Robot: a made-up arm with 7 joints.
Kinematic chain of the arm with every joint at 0, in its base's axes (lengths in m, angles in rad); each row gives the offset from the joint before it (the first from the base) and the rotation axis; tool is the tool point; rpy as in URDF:
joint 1: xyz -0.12 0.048 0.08 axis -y
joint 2: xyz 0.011 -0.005 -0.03 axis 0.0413 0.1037 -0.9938
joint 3: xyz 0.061 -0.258 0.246 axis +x
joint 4: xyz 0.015 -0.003 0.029 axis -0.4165 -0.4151 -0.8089
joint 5: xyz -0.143 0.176 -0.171 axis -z
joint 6: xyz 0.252 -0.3 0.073 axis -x
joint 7: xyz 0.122 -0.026 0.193 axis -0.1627 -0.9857 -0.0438
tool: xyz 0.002 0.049 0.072 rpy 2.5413 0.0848 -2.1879
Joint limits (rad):
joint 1: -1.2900..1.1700
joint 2: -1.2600..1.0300
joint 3: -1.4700..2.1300
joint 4: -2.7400..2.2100
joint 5: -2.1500..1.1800
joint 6: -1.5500..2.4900
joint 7: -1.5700..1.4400
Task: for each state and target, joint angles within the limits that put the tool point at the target. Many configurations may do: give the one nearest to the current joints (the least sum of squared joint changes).
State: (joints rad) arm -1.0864 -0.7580 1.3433 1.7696 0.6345 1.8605 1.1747
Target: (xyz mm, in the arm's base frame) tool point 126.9 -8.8 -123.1
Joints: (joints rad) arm -0.8487 -1.1484 1.3853 1.5583 0.3955 1.7223 1.1309
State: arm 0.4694 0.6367 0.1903 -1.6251 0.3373 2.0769 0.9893
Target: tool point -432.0 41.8 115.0
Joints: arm 0.7546 0.6101 0.2403 -2.0236 0.0091 2.0839 0.9202
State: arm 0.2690 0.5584 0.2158 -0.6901 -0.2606 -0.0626 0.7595
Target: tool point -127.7 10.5 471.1
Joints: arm 0.5570 0.3765 -0.1588 -0.8992 -0.5917 0.3506 0.8478
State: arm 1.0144 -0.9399 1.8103 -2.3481 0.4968 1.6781 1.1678
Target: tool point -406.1 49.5 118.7
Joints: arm 1.1147 -0.6039 2.1300 -2.2288 0.9492 2.4880 1.2236
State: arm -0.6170 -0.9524 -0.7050 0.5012 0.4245 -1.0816 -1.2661
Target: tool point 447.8 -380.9 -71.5
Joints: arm -1.2617 -1.2600 -0.4468 0.8086 0.6284 -0.9730 -1.3729
